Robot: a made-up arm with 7 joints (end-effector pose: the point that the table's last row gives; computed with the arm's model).
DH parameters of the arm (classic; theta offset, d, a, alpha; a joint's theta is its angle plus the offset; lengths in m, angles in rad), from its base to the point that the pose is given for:
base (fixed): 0 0 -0.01 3.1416
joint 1: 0 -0.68 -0.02 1.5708
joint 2: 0 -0.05 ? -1.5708
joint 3: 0 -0.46 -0.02 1.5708
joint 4: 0 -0.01 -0.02 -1.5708
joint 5: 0 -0.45 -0.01 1.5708
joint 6: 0 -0.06 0.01 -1.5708
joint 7: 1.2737 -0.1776 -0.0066 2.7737
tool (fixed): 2.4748 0.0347 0 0
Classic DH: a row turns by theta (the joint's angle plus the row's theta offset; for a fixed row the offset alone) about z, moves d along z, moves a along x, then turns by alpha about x.
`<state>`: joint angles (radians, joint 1 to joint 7).
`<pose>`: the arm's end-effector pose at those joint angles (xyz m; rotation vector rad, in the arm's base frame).
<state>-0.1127 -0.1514 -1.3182 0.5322 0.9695 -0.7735 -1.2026</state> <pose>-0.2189 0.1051 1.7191 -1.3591 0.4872 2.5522</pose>
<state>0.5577 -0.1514 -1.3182 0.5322 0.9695 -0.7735 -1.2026</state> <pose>-0.1084 0.2122 1.7191 -0.9712 0.7844 1.9965</pose>
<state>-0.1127 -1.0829 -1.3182 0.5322 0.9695 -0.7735 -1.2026</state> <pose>-0.9771 0.0193 1.1589 -2.2279 0.1610 1.6187</pose>
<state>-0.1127 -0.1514 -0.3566 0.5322 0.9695 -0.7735 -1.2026</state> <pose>-0.0516 0.0863 1.7442 -0.7654 0.7149 1.7624</pose>
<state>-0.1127 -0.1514 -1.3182 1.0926 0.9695 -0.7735 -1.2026</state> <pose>-0.1516 0.3933 1.5453 -1.3502 1.3032 2.5094</pose>
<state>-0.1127 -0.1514 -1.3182 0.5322 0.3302 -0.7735 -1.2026</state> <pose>-0.1329 0.0617 1.7493 0.9996 -0.1788 -2.6055</pose>
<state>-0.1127 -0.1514 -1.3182 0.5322 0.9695 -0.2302 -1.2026</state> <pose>-0.1305 0.1676 1.7501 -0.7303 0.9638 2.6239</pose>
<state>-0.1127 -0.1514 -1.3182 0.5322 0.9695 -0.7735 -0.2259</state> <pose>-0.2104 0.1123 1.7262 -0.8404 0.0490 1.8118</pose>
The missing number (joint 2, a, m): 0.03
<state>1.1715 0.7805 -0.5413 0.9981 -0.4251 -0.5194 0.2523</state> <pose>0.4599 -0.8275 0.9625 1.5520 0.4689 0.7168</pose>
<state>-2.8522 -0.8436 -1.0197 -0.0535 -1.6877 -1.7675 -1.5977</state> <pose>0.5344 -0.0023 1.4257 -1.2382 0.9181 1.9083</pose>
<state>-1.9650 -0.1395 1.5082 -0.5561 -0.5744 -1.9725 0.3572</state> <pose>-0.1863 -0.3760 1.3517 0.0162 -2.4221 1.1561</pose>
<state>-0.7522 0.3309 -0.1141 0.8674 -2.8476 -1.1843 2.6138</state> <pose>0.4975 0.4892 1.1263 1.1512 2.6778 0.7144</pose>
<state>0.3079 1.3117 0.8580 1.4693 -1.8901 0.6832 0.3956</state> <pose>0.4677 -0.5636 0.3219 2.8783 0.5487 0.8725</pose>
